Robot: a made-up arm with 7 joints.
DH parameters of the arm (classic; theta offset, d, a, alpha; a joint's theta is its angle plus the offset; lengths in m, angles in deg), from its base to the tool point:
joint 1: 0 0.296 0 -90
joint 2: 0 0 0 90
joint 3: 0 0.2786 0.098 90
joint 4: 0 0 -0.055 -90
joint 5: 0 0.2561 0 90
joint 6: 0 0 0.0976 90
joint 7: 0 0 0 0
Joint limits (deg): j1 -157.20..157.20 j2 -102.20..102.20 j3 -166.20..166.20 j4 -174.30..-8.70 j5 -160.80..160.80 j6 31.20..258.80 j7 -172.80..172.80
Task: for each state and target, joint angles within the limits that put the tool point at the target. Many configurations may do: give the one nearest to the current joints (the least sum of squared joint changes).
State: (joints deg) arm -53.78 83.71 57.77 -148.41 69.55 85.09 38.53
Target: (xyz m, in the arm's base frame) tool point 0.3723 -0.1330 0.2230
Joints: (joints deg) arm -92.07 66.41 71.02 -131.91 70.09 81.16 38.53
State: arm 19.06 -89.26 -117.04 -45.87 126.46 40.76 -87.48
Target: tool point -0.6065 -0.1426 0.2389
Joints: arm -4.95 -92.03 -119.41 -34.55 128.16 33.48 -87.48
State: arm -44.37 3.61 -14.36 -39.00 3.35 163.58 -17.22
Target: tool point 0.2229 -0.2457 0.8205
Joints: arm -40.36 14.19 -11.70 -44.07 2.13 159.27 -17.22
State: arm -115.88 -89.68 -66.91 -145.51 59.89 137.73 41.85
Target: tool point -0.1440 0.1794 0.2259
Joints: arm -141.77 -81.64 -87.68 -171.18 70.37 148.43 41.85
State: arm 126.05 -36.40 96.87 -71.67 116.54 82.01 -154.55
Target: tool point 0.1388 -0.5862 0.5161
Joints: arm 134.64 -54.66 107.91 -51.59 118.06 79.23 -154.55
